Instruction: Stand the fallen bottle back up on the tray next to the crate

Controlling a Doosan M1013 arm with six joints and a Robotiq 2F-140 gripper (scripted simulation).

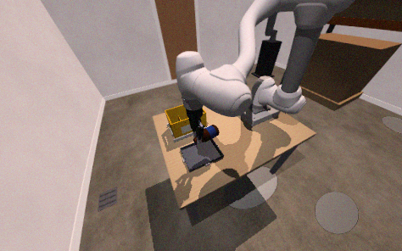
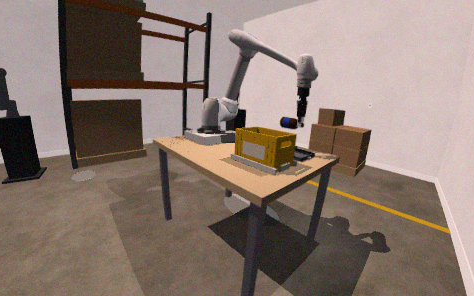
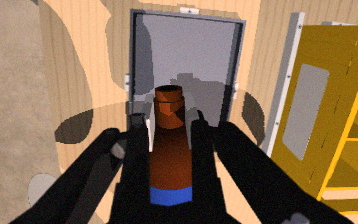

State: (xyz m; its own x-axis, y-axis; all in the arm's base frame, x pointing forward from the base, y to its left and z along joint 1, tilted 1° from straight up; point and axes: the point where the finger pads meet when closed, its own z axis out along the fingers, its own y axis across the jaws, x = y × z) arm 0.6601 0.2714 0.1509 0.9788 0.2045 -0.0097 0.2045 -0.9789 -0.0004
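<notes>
My gripper is now 5 cm past the brown bottle, 1 cm to the left of it and 2 cm above it. The rest, counted from my hand: yellow crate (32 cm to the right, 14 cm below); dark grey tray (2 cm behind, 3 cm to the right, 21 cm below).
</notes>
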